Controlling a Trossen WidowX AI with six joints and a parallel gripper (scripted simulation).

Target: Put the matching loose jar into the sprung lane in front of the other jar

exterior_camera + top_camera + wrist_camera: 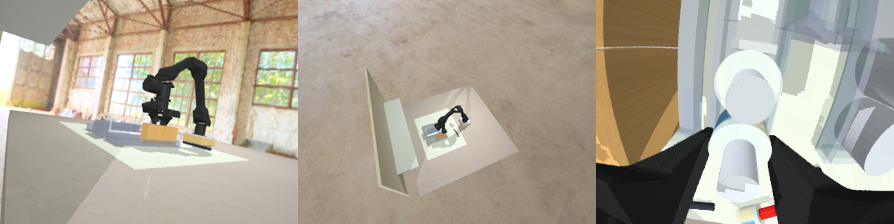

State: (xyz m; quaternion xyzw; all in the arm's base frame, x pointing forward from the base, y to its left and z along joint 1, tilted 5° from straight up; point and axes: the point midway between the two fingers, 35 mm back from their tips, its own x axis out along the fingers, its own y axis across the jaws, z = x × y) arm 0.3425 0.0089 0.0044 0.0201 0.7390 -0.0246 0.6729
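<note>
Right now my gripper tip is 140 mm short of the grey lane rack, 30 mm to the left of it and 20 mm above it. Also, from my gripper tip: shelf: 500 mm ahead, 330 mm above, 30 mm to the right.
</note>
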